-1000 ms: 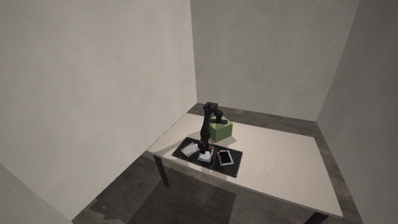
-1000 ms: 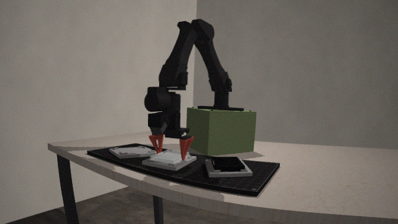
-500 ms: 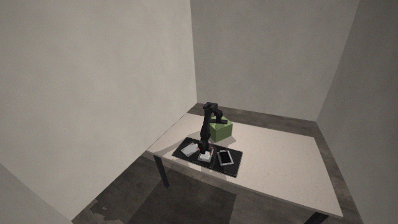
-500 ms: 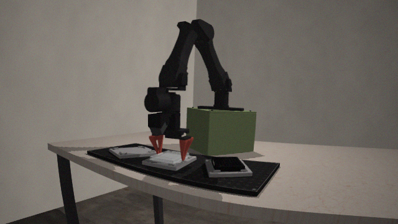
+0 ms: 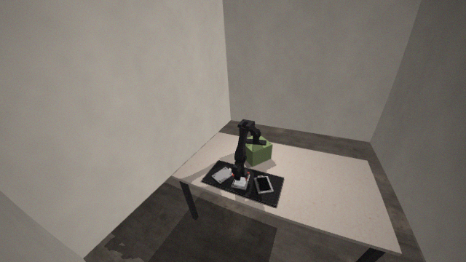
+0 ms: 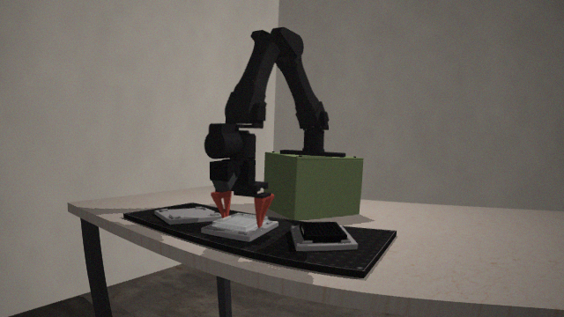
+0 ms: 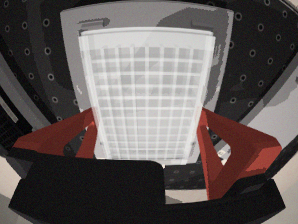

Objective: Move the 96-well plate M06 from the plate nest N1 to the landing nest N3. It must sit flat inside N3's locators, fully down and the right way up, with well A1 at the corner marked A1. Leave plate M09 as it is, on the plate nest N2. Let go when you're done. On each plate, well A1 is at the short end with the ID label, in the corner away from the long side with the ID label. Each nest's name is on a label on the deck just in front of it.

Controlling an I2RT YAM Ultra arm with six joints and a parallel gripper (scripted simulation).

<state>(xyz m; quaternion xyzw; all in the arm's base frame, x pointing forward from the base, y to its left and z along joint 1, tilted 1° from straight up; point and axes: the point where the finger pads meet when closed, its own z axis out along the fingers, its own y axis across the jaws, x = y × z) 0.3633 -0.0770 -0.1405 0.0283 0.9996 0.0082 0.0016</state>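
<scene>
My gripper is now right at the white 96-well plate. From my hand the other things lie so: label: 110 mm behind, 120 mm to the right, 20 mm below; black plate: 10 mm ahead, 190 mm to the left.
</scene>
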